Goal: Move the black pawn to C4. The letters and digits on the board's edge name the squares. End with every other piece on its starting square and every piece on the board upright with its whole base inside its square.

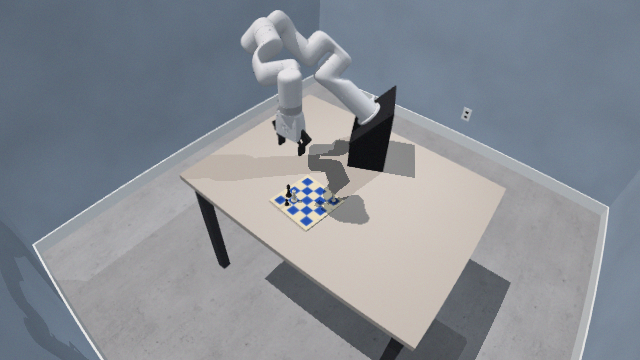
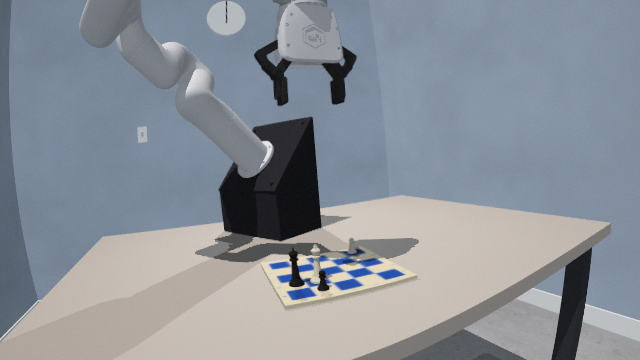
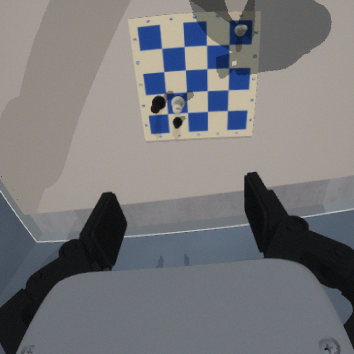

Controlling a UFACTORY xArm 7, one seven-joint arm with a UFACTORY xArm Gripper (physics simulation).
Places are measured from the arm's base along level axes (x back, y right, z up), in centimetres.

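Pixels of known places: gripper, fingertip midpoint: [image 1: 291, 148] [image 2: 311, 103] [image 3: 180, 199]; arm's base, origin of the base link: [image 1: 369, 114] [image 2: 256, 160].
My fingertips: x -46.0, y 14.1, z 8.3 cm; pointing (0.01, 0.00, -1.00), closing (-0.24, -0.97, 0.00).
For each thing: its middle in the pictures, then the offset to it from my fingertips. "*": a spot on its surface instead. Level surfaces: height alone.
- black pawn, body centre: [image 2: 322, 279] [image 3: 176, 123] [image 1: 286, 201] dx -1.9, dy +2.0, dz -26.5 cm
- blue-and-cream board, body centre: [image 2: 331, 272] [image 3: 196, 80] [image 1: 306, 200] dx +3.7, dy -4.3, dz -28.4 cm
- white king, body centre: [image 2: 316, 263] [image 3: 177, 105] [image 1: 293, 194] dx +1.4, dy +0.4, dz -25.0 cm
- black king, body centre: [image 2: 294, 266] [image 3: 156, 105] [image 1: 288, 190] dx +2.9, dy +3.7, dz -25.0 cm
- white pawn, body centre: [image 3: 241, 28] [image 2: 351, 245] [image 1: 333, 197] dx +8.6, dy -13.9, dz -26.5 cm
- C4, surface spot: [image 3: 175, 81] * dx +5.0, dy -0.7, dz -28.1 cm
- pale table, its level: dz -28.7 cm
The black pawn [image 1: 287, 202] [image 2: 323, 281] [image 3: 177, 122] stands upright on A4 of the blue-and-cream board [image 2: 350, 290] [image 3: 200, 136]. The white king [image 1: 294, 196] [image 2: 316, 265] [image 3: 177, 104] stands on B4, right beside it. The black king [image 1: 288, 190] [image 2: 295, 270] [image 3: 158, 104] stands on B5. The white pawn [image 1: 333, 198] [image 2: 352, 246] [image 3: 241, 30] stands on E1 at the far corner. C4 [image 3: 175, 81] is a cream square with no piece on it. My gripper [image 1: 291, 147] [image 2: 310, 102] [image 3: 180, 199] is open and empty, high above the table.
The pale table [image 1: 400, 240] [image 2: 475, 240] [image 3: 200, 162] carries the board and the black arm base [image 1: 370, 142] [image 2: 295, 200]. The arm's shadow covers the board's corner by the white pawn. Both kings stand close to the black pawn.
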